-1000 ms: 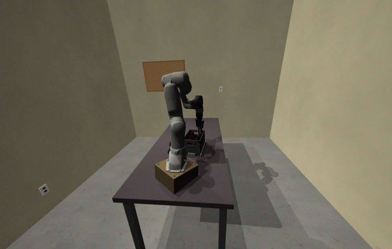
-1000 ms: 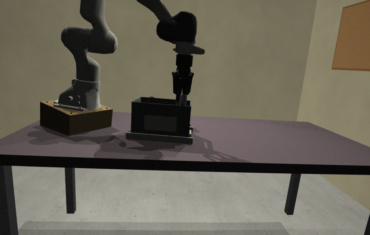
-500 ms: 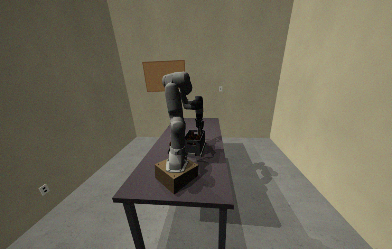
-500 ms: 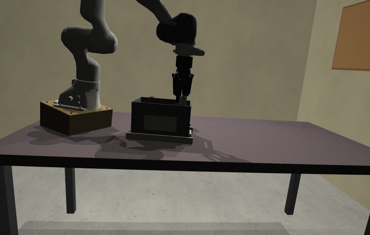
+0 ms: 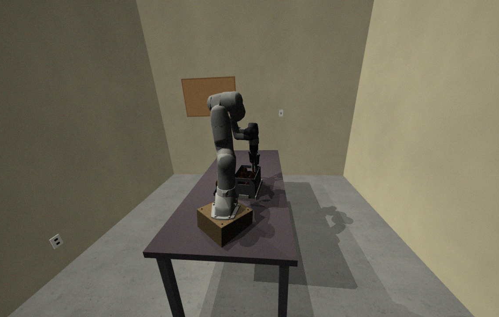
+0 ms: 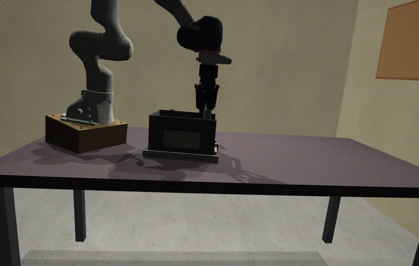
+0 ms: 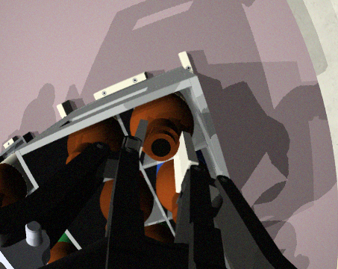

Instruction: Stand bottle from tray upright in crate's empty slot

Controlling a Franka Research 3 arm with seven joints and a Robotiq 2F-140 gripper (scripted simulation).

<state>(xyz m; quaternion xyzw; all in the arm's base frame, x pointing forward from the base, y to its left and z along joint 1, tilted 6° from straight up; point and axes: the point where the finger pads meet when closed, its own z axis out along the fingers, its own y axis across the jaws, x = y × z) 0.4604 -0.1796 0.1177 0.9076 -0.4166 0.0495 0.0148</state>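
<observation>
The glass bottle is 90 mm below my hand, 90 mm behind it and 20 mm to the left of it. From my hand the other things lie so: dark crate 90 mm below, 80 mm behind, 60 mm to the left; grey tray 290 mm to the left, 160 mm below, 40 mm behind.
</observation>
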